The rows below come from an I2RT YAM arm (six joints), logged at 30 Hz.
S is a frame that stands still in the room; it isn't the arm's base.
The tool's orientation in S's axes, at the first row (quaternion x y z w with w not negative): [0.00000 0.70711 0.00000 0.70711]
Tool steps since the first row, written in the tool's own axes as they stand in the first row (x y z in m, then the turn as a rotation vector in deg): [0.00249 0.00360 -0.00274 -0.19 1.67 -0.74]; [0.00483 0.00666 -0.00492 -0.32 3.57 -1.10]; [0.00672 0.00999 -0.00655 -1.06 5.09 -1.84]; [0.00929 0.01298 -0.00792 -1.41 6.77 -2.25]
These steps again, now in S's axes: [-0.00274 0.00360 -0.00249 -0.74 1.67 0.19]; [-0.00492 0.00666 -0.00483 -1.10 3.57 0.32]; [-0.00655 0.00999 -0.00672 -1.84 5.09 1.06]; [-0.00792 0.01298 -0.00929 -2.25 6.77 1.41]
